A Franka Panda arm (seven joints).
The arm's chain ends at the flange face. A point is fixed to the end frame.
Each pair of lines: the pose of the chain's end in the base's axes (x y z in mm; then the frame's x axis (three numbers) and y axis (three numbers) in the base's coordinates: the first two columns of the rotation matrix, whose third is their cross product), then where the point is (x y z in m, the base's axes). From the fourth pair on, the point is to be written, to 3 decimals.
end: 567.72 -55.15 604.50 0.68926 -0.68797 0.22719 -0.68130 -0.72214 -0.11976
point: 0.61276 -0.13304 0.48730
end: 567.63 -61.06 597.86 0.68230 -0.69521 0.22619 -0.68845 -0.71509 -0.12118
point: 0.61192 -0.13919 0.48053
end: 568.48 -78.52 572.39 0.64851 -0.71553 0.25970 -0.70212 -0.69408 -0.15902
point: 0.61651 -0.15780 0.45733
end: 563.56 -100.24 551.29 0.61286 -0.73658 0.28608 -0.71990 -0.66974 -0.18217
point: 0.613 -0.182 0.438
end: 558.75 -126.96 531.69 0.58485 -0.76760 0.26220 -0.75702 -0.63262 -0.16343
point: 0.601 -0.210 0.417
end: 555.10 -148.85 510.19 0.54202 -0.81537 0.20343 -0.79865 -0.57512 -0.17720
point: 0.589 -0.228 0.390
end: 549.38 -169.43 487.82 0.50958 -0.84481 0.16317 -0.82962 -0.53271 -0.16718
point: 0.576 -0.246 0.364
